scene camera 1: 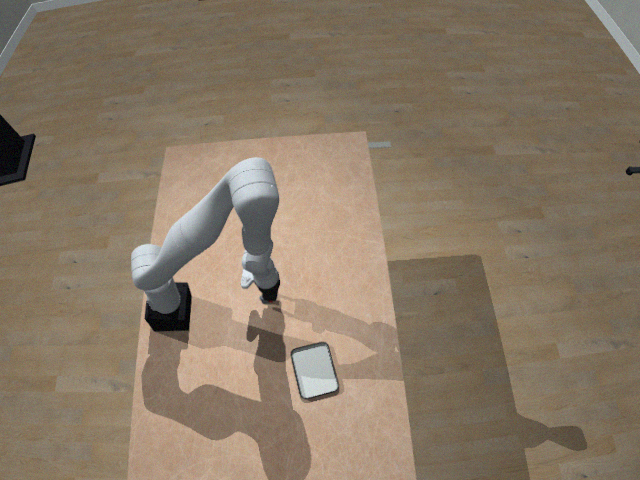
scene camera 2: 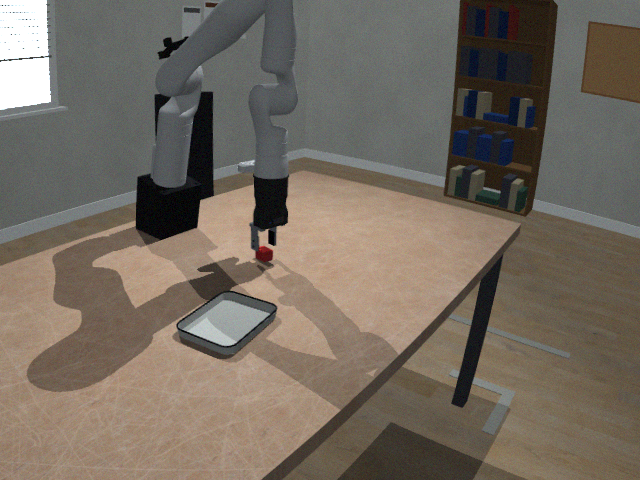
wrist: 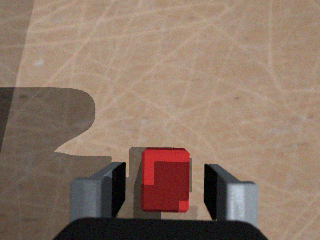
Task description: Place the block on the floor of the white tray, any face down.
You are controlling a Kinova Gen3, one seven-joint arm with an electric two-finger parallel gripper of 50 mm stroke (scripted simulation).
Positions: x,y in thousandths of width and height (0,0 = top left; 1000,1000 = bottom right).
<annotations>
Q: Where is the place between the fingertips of my gripper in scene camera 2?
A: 412,516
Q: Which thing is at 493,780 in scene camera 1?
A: A white tray.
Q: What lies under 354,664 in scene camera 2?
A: A white tray.
</annotations>
